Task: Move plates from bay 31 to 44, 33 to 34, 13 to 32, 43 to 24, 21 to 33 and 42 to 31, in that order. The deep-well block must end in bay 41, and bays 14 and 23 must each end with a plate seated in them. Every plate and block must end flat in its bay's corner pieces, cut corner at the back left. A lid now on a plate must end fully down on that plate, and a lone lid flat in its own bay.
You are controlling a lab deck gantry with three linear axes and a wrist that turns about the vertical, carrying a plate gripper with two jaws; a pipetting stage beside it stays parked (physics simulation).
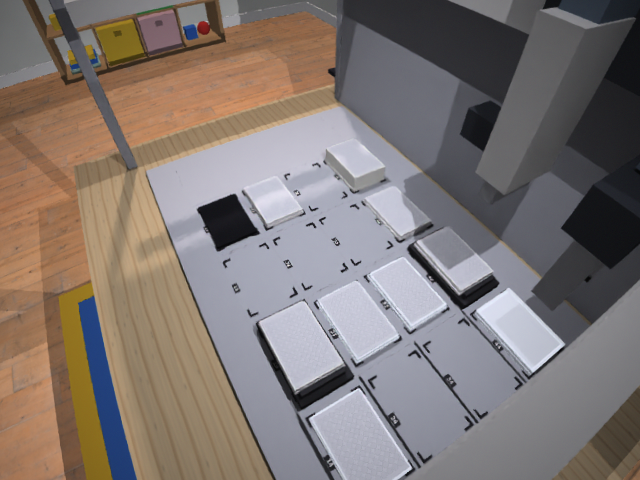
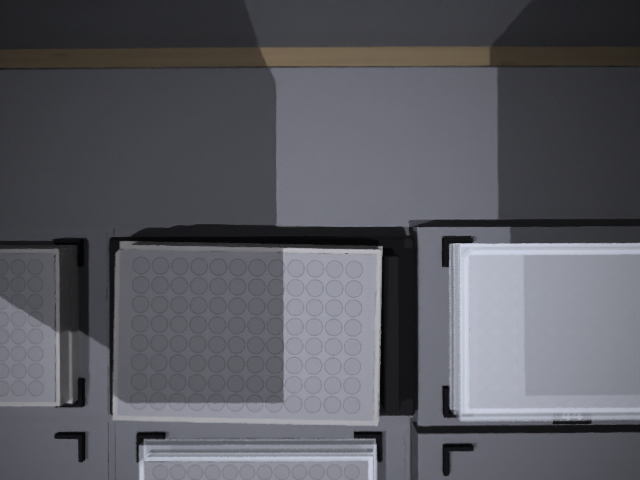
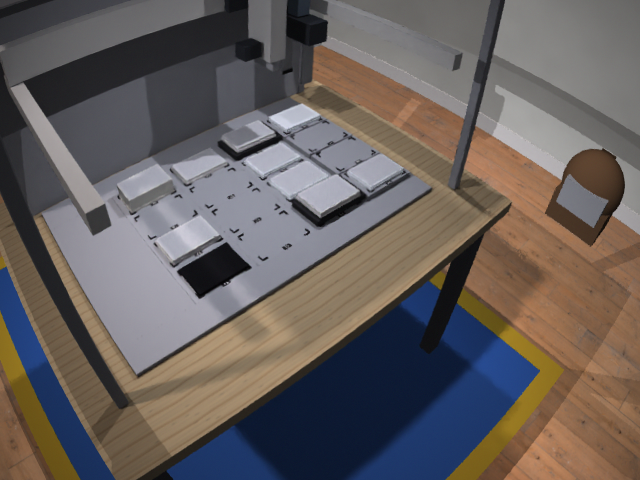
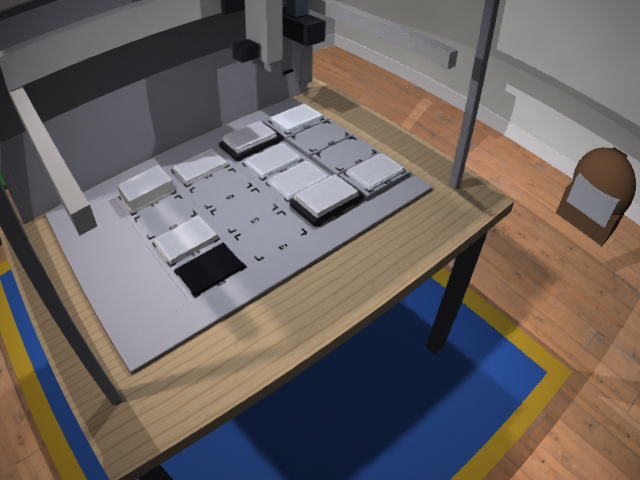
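Observation:
The deep-well block point(image 1: 355, 162) point(image 3: 145, 187) stands in bay 41. A smooth white-rimmed plate point(image 1: 519, 330) point(image 2: 578, 330) point(image 3: 294, 117) lies flat in bay 44, within its visible corner pieces. My gripper point(image 1: 563, 289) is above and behind it, apart from it; it looks open and empty, with the second jaw hidden. Bay 43 holds a plate point(image 1: 454, 260) point(image 2: 248, 330) on a black base, bay 13 a plate point(image 1: 302, 346) on another. Plates also lie in bay 42 point(image 1: 395, 211) point(image 2: 25, 325), bay 33 point(image 1: 408, 291), bay 23 point(image 1: 357, 320), bay 21 point(image 1: 273, 201) and bay 14 point(image 1: 361, 439).
A black flat piece point(image 1: 227, 222) point(image 3: 214, 268) lies in bay 11. The pale pipetting stage point(image 1: 542, 103) point(image 3: 266, 31) hangs beside the gripper. Bays 31, 32, 22, 12, 34 and 24 show bare corner pieces. A tall back panel point(image 1: 398, 124) borders the deck.

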